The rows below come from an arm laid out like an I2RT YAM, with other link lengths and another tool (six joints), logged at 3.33 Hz.
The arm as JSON. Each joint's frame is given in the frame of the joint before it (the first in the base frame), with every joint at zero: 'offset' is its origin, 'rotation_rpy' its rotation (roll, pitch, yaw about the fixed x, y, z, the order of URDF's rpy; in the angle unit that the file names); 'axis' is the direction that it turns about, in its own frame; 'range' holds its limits. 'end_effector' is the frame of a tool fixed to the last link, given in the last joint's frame.
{
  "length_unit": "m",
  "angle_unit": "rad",
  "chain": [
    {
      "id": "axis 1",
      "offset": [
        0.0,
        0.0,
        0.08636
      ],
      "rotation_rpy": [
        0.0,
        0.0,
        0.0
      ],
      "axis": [
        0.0,
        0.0,
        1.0
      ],
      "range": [
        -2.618,
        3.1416
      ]
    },
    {
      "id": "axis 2",
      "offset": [
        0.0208,
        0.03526,
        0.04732
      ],
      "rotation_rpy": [
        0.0,
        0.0,
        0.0
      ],
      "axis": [
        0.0,
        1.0,
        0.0
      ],
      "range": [
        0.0,
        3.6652
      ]
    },
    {
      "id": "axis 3",
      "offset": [
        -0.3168,
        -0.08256,
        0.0
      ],
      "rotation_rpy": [
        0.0,
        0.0,
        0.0
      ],
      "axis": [
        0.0,
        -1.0,
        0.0
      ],
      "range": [
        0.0,
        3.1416
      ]
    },
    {
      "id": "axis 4",
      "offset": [
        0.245,
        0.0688,
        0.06
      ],
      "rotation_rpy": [
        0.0,
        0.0,
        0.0
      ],
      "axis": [
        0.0,
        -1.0,
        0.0
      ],
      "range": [
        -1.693,
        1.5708
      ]
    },
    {
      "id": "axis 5",
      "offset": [
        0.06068,
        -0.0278,
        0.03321
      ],
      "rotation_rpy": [
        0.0,
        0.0,
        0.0
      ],
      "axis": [
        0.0,
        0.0,
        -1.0
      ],
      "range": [
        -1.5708,
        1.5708
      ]
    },
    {
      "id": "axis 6",
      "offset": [
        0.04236,
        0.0,
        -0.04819
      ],
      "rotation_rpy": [
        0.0,
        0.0,
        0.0
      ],
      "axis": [
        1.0,
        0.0,
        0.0
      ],
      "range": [
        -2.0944,
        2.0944
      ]
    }
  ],
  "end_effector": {
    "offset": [
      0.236,
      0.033,
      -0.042
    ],
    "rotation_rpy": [
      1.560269,
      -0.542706,
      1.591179
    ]
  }
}
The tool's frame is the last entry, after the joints.
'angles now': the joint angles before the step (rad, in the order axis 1, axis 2, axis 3, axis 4, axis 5, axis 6). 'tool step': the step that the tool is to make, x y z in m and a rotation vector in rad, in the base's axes. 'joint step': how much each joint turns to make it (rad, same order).
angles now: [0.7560, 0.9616, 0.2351, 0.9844, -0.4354, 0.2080]
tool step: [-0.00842, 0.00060, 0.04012, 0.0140, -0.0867, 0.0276]
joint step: [-0.0140, -0.0605, 0.1076, -0.1126, -0.0536, -0.0392]
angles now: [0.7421, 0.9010, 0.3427, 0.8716, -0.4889, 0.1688]
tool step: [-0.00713, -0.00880, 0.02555, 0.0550, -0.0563, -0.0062]
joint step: [-0.0013, -0.0486, 0.0023, 0.0281, 0.0055, 0.0008]
